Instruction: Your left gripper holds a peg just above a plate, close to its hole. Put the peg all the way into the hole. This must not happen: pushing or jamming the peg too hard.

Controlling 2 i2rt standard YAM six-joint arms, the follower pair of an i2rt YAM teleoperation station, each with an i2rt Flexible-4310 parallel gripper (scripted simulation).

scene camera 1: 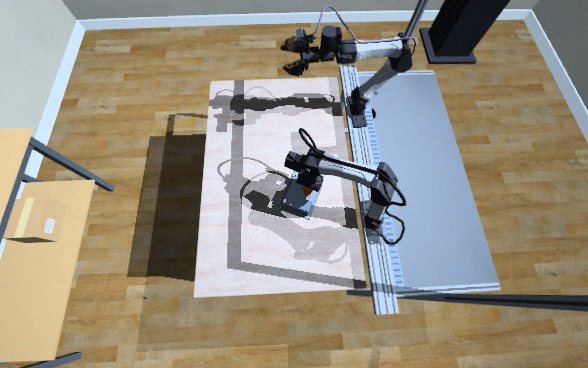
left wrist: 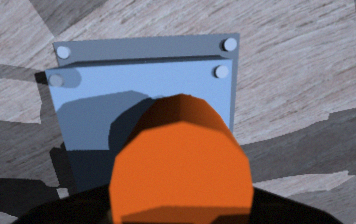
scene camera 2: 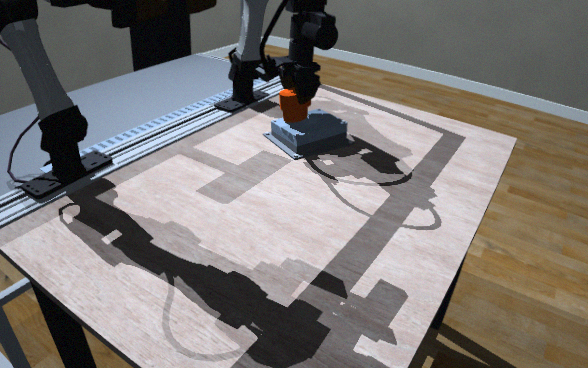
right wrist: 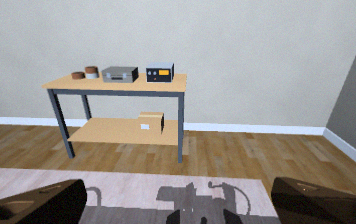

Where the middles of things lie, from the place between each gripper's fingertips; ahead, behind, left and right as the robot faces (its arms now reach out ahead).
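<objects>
The blue-grey plate (scene camera 2: 328, 125) is 30 mm ahead of my left hand, 10 mm to the left of it and 70 mm below it, and the orange peg (scene camera 2: 293, 112) is 20 mm below that same left hand. Going by their middles, the peg is the nearest to my left hand of the things named here.
As for the orange peg and my right hand (scene camera 1: 281, 57), the peg is 430 mm to the left of that hand, 300 mm below it and 100 mm behind it. The blue-grey plate, again counted from my right hand, is 440 mm to the left, 350 mm below and 60 mm behind.
</objects>
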